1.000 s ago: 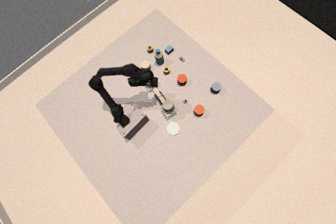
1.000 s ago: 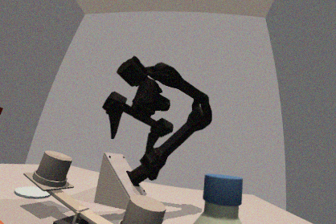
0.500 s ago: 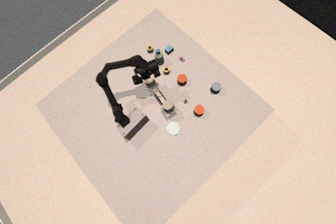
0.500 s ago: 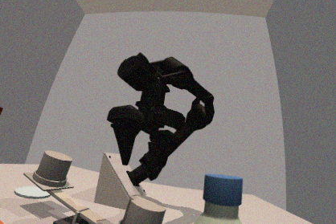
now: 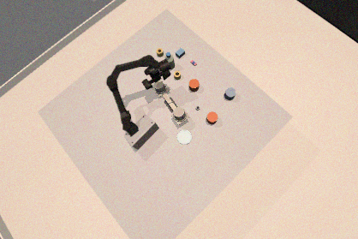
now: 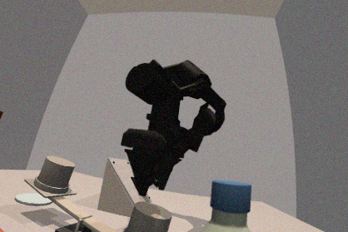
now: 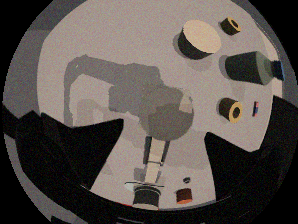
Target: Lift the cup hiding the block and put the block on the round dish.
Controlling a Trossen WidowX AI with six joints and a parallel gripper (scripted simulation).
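The grey block lies 80 mm below my gripper tip. The rest, counted from my gripper tip: grey cup 270 mm to the right, 10 mm below, 10 mm behind; then blue cube 290 mm ahead, 150 mm to the left, 100 mm below; then tan cup 160 mm to the left, 80 mm below, 50 mm ahead.
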